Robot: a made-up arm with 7 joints. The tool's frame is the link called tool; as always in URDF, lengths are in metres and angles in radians. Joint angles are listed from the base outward. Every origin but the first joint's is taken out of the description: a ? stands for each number. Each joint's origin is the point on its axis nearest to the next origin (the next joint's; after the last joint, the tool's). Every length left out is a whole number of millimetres.
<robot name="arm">
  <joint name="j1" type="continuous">
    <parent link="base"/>
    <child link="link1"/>
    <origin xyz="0 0.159 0" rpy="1.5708 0 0"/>
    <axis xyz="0 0 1"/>
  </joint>
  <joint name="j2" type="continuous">
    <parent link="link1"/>
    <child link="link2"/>
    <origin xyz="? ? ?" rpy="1.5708 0 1.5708"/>
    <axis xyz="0 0 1"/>
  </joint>
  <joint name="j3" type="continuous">
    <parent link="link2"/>
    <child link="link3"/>
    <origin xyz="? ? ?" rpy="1.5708 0 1.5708"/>
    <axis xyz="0 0 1"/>
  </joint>
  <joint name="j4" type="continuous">
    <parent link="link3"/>
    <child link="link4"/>
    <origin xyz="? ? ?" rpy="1.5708 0 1.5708"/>
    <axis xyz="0 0 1"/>
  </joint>
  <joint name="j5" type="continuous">
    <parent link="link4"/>
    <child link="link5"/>
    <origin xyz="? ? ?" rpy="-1.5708 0 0"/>
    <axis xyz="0 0 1"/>
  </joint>
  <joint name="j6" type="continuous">
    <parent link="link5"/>
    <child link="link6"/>
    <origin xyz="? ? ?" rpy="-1.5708 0 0"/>
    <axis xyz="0 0 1"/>
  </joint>
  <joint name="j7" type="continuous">
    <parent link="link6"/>
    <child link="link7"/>
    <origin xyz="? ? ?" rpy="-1.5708 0 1.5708"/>
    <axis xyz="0 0 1"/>
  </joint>
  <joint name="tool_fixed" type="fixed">
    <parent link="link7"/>
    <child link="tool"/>
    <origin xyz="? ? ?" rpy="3.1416 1.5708 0"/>
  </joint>
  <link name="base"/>
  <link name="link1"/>
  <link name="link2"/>
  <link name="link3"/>
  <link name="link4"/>
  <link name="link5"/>
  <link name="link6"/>
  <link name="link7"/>
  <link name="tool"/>
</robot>
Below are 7 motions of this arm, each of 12 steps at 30 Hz.
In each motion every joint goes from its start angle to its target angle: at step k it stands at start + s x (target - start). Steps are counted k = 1, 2, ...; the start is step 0. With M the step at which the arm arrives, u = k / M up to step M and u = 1 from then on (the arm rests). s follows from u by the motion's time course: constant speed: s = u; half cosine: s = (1 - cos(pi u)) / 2; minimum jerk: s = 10 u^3 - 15 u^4 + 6 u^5.
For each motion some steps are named. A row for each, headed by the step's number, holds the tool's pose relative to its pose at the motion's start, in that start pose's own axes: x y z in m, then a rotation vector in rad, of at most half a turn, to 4 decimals.
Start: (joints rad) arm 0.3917 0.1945 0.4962 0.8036 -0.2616 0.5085 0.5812
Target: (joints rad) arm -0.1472 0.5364 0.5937 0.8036 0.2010 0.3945 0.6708
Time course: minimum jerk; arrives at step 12
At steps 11, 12:
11: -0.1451 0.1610 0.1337 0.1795 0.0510 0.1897
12: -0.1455 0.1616 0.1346 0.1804 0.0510 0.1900

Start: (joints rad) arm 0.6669 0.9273 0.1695 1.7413 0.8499 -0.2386 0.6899
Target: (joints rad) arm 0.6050 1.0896 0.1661 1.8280 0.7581 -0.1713 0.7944
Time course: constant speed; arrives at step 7
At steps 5, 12:
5: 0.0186 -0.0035 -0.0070 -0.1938 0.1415 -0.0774
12: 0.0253 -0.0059 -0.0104 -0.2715 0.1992 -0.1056

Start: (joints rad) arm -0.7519 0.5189 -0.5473 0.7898 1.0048 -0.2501 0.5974
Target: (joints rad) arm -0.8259 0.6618 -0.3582 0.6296 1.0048 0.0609 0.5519
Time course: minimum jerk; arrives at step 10
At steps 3, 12:
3: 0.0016 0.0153 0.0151 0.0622 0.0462 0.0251
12: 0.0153 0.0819 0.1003 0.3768 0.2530 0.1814

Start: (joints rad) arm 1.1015 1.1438 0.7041 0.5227 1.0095 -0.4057 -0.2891
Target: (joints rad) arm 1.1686 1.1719 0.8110 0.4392 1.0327 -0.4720 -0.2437
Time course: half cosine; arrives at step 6
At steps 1, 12:
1: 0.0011 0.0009 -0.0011 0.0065 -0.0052 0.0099
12: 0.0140 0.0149 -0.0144 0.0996 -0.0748 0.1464

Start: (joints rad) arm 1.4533 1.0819 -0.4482 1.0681 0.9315 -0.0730 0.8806
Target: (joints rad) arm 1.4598 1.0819 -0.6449 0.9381 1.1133 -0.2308 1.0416
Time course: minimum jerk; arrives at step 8
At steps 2, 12:
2: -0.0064 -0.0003 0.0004 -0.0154 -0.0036 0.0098
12: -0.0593 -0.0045 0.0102 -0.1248 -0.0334 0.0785

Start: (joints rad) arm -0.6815 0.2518 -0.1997 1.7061 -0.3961 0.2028 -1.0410
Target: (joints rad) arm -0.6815 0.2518 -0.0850 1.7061 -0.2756 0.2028 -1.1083
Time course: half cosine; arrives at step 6
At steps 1, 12:
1: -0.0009 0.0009 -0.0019 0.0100 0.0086 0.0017
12: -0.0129 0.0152 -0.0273 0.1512 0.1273 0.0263

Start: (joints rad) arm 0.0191 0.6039 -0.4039 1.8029 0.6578 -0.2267 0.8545
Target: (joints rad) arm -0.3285 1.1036 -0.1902 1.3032 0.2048 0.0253 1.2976
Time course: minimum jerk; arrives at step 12
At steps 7, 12:
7: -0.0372 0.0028 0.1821 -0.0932 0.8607 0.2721
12: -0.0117 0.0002 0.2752 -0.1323 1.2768 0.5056

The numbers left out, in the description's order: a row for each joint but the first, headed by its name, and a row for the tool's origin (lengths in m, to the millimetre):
j2: 0 0 0
j3: -0.244 0 0
j4: 0 0 0
j5: 0 -0.298 0
j6: 0 0 0
j7: 0 0 0
tool: 0 0 0

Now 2 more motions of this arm.
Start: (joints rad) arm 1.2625 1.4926 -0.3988 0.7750 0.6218 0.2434 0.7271
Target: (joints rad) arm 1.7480 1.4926 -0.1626 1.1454 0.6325 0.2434 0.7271
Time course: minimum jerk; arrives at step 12
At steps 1, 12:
1: 0.0010 0.0001 0.0003 0.0003 -0.0042 -0.0001
12: 0.1486 0.0106 0.1515 0.1485 -0.8101 -0.0961

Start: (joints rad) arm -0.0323 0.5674 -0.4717 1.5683 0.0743 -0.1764 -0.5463
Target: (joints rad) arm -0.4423 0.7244 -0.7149 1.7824 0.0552 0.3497 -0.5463
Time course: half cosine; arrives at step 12
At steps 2, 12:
2: -0.0027 -0.0043 0.0107 -0.0299 0.0440 -0.0209
12: -0.0079 -0.0443 0.1741 -0.4811 0.6205 -0.3224

